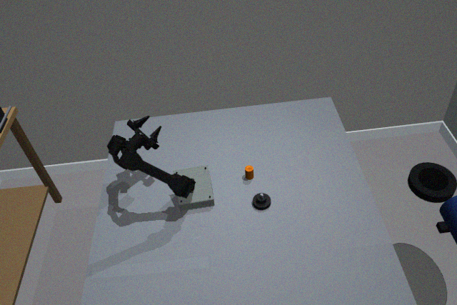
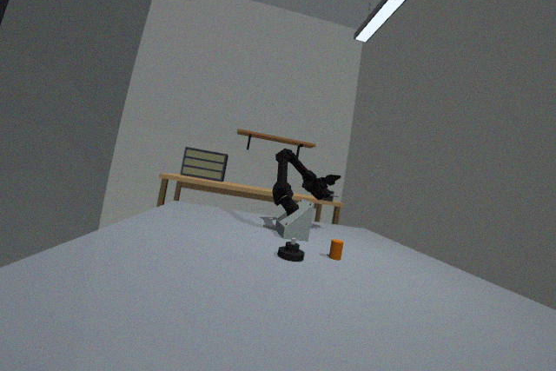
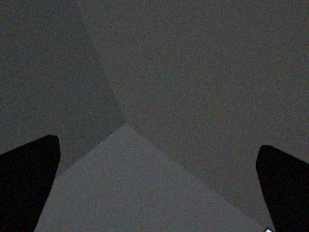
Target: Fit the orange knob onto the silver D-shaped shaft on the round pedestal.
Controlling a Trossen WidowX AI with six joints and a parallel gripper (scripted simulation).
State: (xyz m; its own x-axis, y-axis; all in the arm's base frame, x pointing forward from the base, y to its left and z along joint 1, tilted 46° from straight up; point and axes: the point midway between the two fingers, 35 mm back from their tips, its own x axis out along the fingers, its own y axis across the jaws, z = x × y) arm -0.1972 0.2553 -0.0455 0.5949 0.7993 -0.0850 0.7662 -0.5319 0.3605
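Now: the orange knob 430 mm ahead of my gripper tip, 100 mm to the right of it and 260 mm below it. Also, from my gripper tip: round black pedestal: 490 mm ahead, 260 mm to the right, 270 mm below.
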